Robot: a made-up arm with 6 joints.
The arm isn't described. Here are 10 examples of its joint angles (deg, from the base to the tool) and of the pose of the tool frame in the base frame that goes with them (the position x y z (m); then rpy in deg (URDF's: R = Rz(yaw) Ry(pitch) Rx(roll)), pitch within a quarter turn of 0, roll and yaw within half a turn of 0).
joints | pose
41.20 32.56 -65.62 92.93 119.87 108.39 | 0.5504 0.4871 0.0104 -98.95 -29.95 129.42
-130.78 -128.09 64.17 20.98 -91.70 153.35 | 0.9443 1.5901 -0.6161 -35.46 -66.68 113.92
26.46 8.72 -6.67 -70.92 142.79 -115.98 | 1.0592 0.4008 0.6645 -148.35 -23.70 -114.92
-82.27 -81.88 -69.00 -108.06 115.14 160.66 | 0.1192 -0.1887 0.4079 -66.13 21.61 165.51
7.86 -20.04 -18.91 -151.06 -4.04 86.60 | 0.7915 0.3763 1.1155 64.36 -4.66 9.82
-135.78 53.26 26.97 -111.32 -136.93 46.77 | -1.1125 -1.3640 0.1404 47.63 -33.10 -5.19
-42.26 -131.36 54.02 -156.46 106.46 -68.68 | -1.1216 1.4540 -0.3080 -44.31 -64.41 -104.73
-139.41 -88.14 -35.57 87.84 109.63 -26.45 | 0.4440 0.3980 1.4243 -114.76 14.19 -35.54
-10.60 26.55 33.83 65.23 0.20 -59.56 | 1.5101 -0.4444 1.6810 -5.69 -7.36 -10.42
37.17 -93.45 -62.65 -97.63 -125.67 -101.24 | 0.0544 0.1684 0.5382 161.70 11.88 161.80
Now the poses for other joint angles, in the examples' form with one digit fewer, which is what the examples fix.
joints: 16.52 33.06 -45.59 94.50 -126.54 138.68
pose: 1.090 0.283 0.107 55.5 -36.6 -77.4
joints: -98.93 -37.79 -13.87 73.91 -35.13 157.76
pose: -0.185 -0.342 1.865 138.9 -10.7 -133.2
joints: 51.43 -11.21 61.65 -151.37 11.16 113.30
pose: -0.035 0.414 2.325 48.9 -62.6 39.8
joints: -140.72 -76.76 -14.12 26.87 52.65 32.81
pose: 0.277 0.581 1.610 171.6 -59.8 -6.4
